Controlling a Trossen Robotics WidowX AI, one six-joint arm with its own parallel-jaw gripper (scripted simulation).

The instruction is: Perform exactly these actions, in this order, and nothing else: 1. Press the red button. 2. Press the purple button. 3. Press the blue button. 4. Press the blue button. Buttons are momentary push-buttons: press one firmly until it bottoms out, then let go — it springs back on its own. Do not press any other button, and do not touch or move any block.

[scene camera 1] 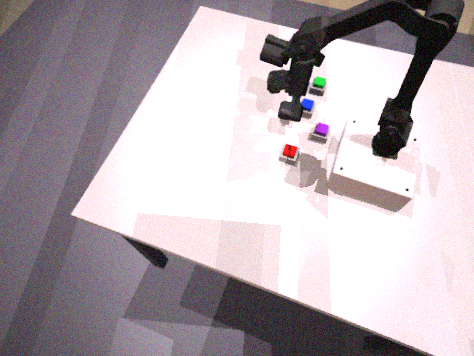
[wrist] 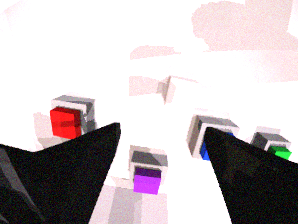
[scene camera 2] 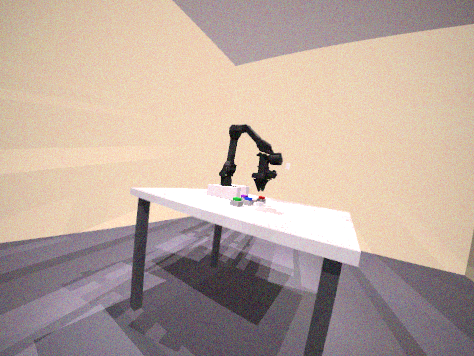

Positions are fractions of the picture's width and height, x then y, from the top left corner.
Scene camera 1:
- my gripper: 0.61, 0.31
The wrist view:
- my gripper: 0.55, 0.58
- red button: 0.22, 0.55
